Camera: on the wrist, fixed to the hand. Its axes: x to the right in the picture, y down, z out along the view.
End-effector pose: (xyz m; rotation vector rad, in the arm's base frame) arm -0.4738 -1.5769 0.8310 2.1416 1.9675 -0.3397
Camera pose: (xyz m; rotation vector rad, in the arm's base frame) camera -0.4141 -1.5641 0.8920 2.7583 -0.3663 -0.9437
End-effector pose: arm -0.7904 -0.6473 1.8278 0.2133 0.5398 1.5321
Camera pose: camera -0.8713 -0.6591 1.8000 -1.6929 -0.3814 -2.6007
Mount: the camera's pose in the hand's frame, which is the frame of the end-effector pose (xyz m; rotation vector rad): -0.0020 0.0585 -0.0635 0.5774 -0.4684 1.5755
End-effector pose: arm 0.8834 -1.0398 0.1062 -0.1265 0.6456 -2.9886
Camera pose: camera 0.8828 -1.0668 0.0242 -0.1552 -0.1995 -1.4073
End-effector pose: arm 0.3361 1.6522 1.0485 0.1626 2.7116 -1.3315
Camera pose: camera 0.3431 1.7380 1.0417 1.3906 1.0004 -1.1565
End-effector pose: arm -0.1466 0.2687 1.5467 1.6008 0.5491 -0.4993
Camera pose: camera -0.1122 0.3273 1.6000 1.8285 -1.2862 0.2340
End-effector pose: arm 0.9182 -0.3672 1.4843 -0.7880 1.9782 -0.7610
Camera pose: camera 0.8500 -0.3161 1.4700 0.8594 1.2407 -0.0818
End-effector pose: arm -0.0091 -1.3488 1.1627 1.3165 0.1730 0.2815
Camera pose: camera -0.0351 -1.2774 1.2037 1.8069 -1.3366 1.2829
